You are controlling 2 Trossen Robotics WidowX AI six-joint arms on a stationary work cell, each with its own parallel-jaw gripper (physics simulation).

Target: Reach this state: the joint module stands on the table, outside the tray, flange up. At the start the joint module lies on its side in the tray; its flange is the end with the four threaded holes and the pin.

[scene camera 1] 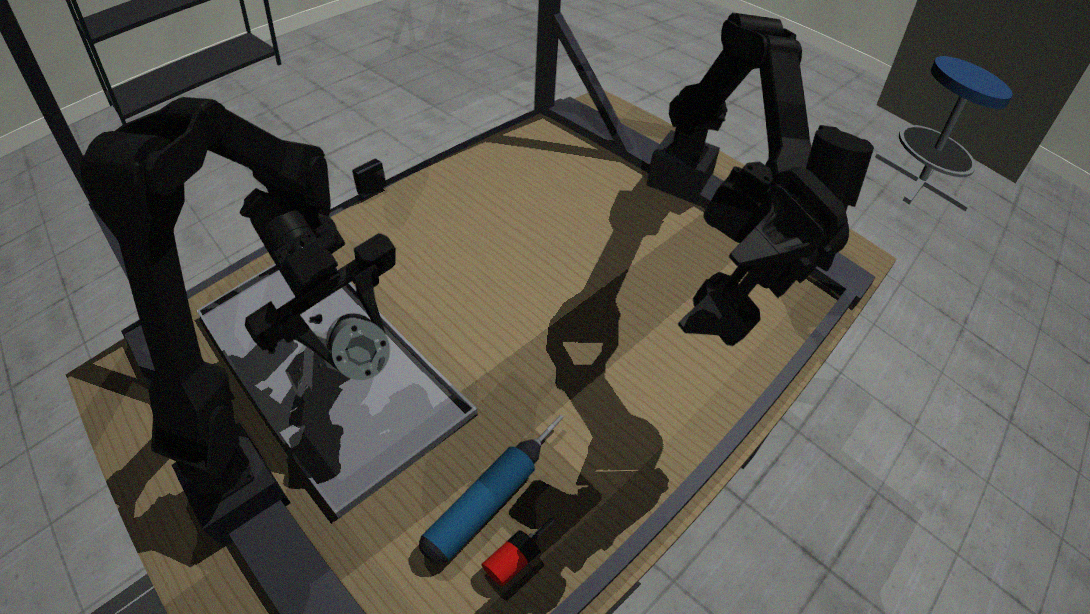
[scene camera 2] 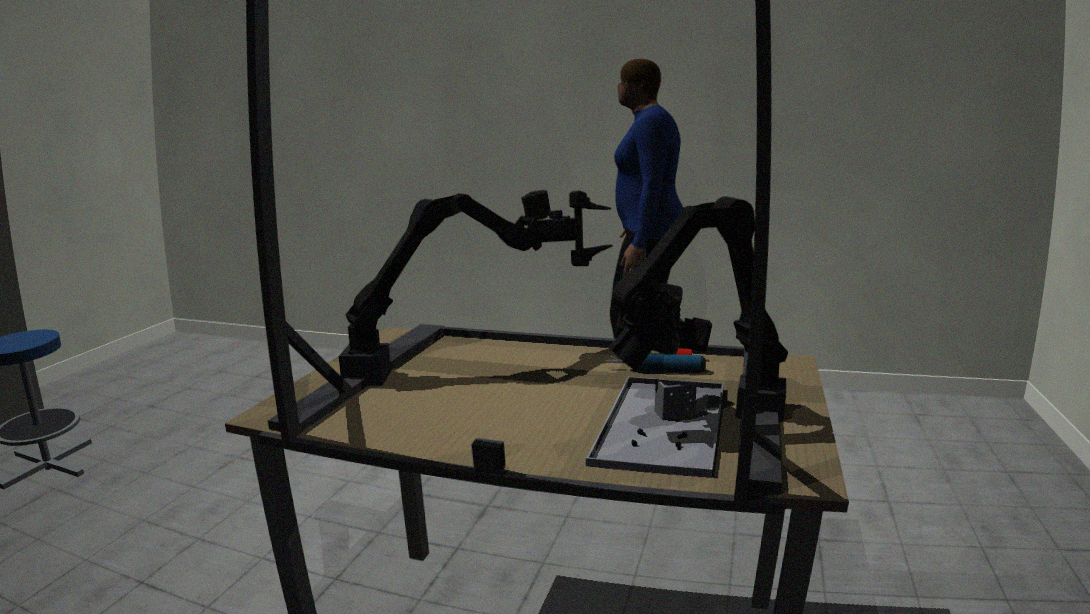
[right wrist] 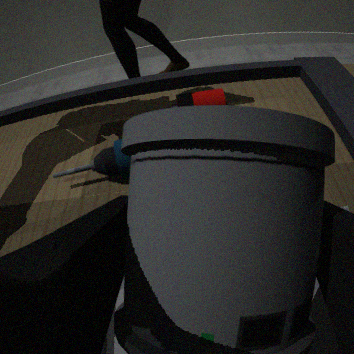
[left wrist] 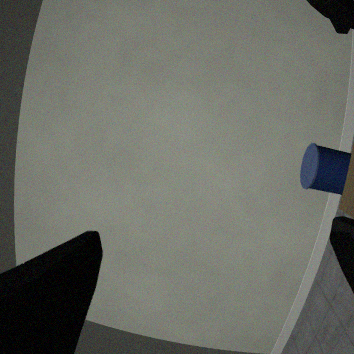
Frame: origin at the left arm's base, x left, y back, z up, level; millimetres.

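Seen in the pictures: left gripper, fingertip midpoint: (scene camera 1: 706, 296) (scene camera 2: 611, 226) (left wrist: 220, 238); right gripper, fingertip midpoint: (scene camera 1: 362, 353) (right wrist: 220, 209); left arm's base, link origin: (scene camera 1: 687, 150) (scene camera 2: 364, 349); right arm's base, link origin: (scene camera 1: 221, 473) (scene camera 2: 762, 384).
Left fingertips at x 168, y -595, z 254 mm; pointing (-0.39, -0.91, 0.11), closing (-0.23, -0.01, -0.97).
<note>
Pixels of each thing's top centre, then the offset from my left fingertips to it. "spot": a spot on its surface instead.
- grey joint module, top centre: (right wrist: 216, 96) (scene camera 1: 348, 318) dx -320, dy -90, dz -132 mm
- tray, top centre: (scene camera 1: 318, 355) (scene camera 2: 664, 416) dx -447, dy -67, dz -310 mm
- grey block with holes, top centre: (scene camera 1: 313, 355) (scene camera 2: 676, 382) dx -410, dy -96, dz -252 mm
- blue screwdriver-like tool, surface spot: (scene camera 1: 480, 503) spot: dx -136, dy -135, dz -287 mm
- red-ended tool, top centre: (scene camera 1: 523, 541) (right wrist: 183, 95) dx -73, dy -148, dz -292 mm
The grey joint module (scene camera 1: 360, 347) (right wrist: 227, 235) is held in the air, tilted; in scene camera 1 its round end face with several holes faces the camera, overlapping the tray (scene camera 1: 405, 465) (scene camera 2: 652, 467) in the picture. My right gripper (scene camera 1: 356, 344) (right wrist: 220, 209) is shut on the module's sides, one finger on each side. In scene camera 2 the wrist and gripper largely hide the module. In the right wrist view its wide rim is at the top, a green mark near the bottom. My left gripper (scene camera 1: 709, 291) (scene camera 2: 609, 227) (left wrist: 220, 238) is open and empty, high above the table.
A grey block with holes (scene camera 2: 675, 400) and small dark screws (scene camera 2: 641, 432) are in the tray. A blue screwdriver-like tool (scene camera 1: 480, 503) (scene camera 2: 671, 363) and a red-ended tool (scene camera 1: 505, 562) (right wrist: 209, 97) lie on the table. Dark frame posts (scene camera 2: 266, 213) rise at the sides. A person (scene camera 2: 648, 167) stands beyond.
</note>
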